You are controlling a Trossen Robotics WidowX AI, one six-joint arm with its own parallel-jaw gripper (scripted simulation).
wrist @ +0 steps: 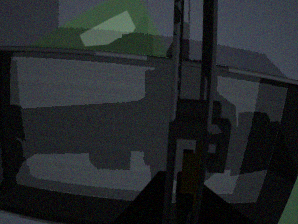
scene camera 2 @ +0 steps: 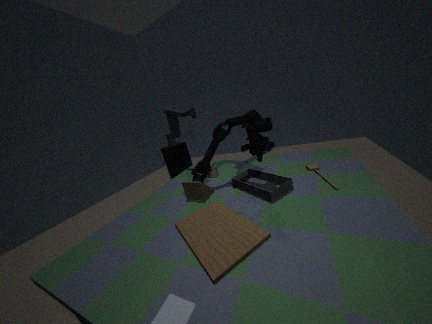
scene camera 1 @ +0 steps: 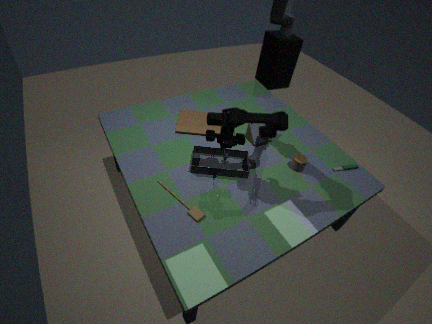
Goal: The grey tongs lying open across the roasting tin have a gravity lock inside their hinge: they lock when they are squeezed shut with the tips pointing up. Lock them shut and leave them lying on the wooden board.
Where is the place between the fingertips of the gripper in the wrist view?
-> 172, 181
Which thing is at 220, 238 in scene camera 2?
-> A wooden board.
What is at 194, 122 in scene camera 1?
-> A wooden board.
